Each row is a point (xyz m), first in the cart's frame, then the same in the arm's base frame.
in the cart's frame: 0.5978 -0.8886 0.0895
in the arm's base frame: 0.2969 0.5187 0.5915
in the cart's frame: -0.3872 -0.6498 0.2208
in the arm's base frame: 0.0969 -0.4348 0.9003
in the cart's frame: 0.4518 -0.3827 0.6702
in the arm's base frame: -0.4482 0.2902 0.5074
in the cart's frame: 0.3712 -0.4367 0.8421
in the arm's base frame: -0.5729 0.2722 0.6594
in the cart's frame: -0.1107 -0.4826 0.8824
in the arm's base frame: -0.5739 -0.1325 0.9281
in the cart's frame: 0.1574 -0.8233 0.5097
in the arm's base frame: -0.0930 0.1766 0.9167
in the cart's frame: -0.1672 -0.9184 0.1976
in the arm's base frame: 0.2363 -0.1330 1.0031
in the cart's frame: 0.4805 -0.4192 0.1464
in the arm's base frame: 0.0313 0.2332 0.2994
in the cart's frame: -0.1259 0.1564 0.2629
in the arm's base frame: -0.3228 -0.5217 0.1679
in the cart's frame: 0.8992 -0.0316 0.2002
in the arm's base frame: -0.2083 0.4597 -0.1693
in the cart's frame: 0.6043 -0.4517 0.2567
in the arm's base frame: -0.0545 0.3777 0.3167
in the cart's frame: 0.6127 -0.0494 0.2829
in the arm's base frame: -0.2652 0.2262 0.0081
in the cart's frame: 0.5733 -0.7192 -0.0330
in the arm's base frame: 0.3271 0.4050 0.4170
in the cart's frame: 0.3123 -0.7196 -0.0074
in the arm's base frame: 0.3119 0.1765 0.5449
